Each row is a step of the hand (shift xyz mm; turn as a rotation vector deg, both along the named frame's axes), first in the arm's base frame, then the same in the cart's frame.
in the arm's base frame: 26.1 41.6 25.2 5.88 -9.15 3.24
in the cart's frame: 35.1 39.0 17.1 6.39 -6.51 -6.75
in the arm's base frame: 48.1 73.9 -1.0 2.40 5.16 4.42
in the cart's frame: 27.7 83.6 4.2 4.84 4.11 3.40
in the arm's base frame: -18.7 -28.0 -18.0 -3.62 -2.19 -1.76
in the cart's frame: -25.1 -26.4 -11.3 -3.59 -2.83 0.37
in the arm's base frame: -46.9 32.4 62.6 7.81 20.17 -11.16
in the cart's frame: 19.0 -9.5 81.9 -4.27 23.93 -1.24
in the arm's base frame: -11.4 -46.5 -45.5 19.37 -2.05 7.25
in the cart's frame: -41.7 -31.3 -40.6 17.78 3.87 -10.04
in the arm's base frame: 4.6 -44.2 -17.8 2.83 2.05 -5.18
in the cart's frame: -10.1 -31.1 -35.0 -2.33 4.46 -3.71
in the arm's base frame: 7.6 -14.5 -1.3 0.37 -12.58 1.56
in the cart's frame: 4.0 -9.1 -13.1 1.71 -11.20 -5.70
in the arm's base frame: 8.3 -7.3 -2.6 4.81 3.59 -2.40
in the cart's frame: 3.3 -2.2 -10.6 1.05 5.76 -2.74
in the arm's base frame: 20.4 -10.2 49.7 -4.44 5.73 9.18
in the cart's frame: 51.8 -15.4 8.4 4.29 0.43 10.87
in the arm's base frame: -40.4 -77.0 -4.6 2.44 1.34 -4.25
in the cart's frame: -27.2 -81.5 -14.0 -1.83 3.41 -3.29
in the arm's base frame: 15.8 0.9 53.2 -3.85 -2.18 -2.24
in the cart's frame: 51.4 -8.7 19.0 -4.11 -2.77 0.26
